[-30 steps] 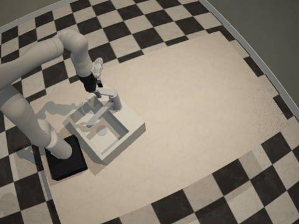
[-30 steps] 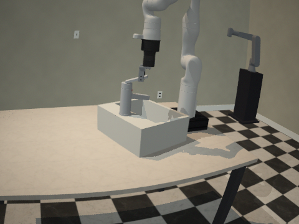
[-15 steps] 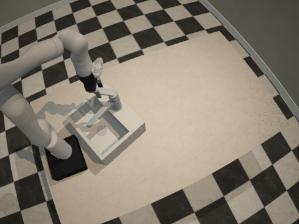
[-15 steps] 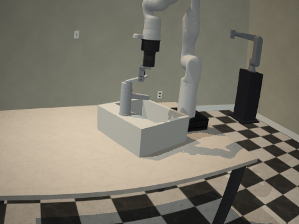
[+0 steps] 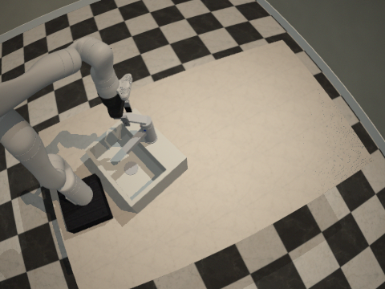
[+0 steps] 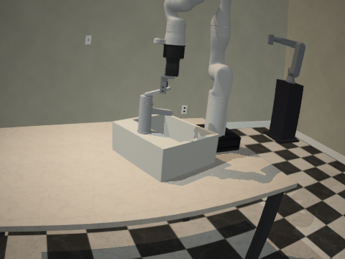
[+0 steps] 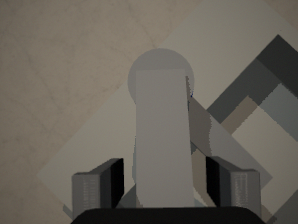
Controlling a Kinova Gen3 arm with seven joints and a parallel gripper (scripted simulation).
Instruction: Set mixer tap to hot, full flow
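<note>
The lever is 20 mm below my hand, 20 mm ahead of it and 10 mm to the right of it. Round my hand: white sink basin: 260 mm below, 70 mm to the right, 50 mm behind.
</note>
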